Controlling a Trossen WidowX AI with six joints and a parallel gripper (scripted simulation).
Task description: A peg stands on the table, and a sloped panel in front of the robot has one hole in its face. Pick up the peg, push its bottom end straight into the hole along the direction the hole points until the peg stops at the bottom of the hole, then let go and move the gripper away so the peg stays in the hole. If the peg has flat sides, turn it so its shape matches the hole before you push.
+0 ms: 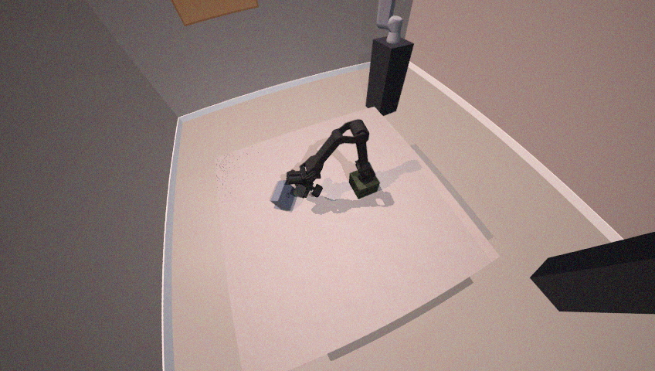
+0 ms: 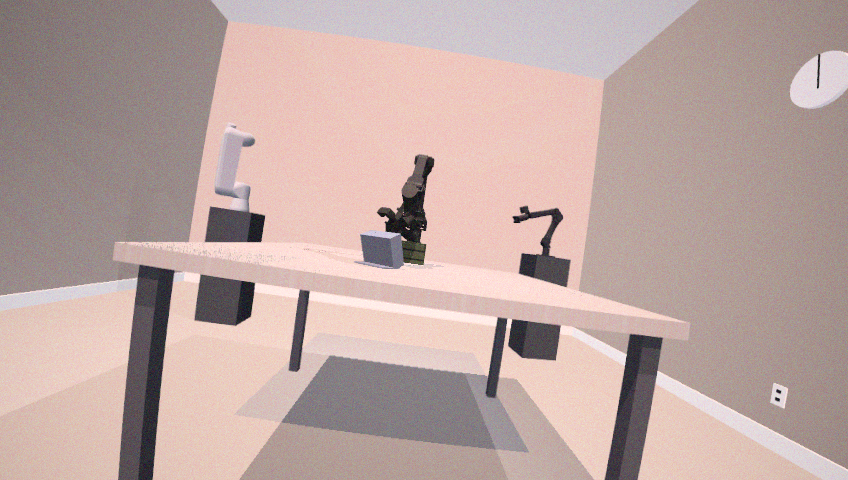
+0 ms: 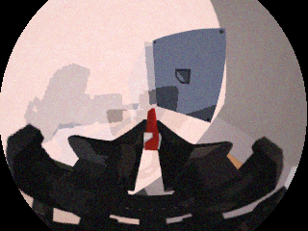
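The sloped panel lies 10 cm ahead of my gripper tip, 2 cm to the right of it and 2 cm below it. Round my gripper tip: red peg 1 cm to the left, 2 cm above.
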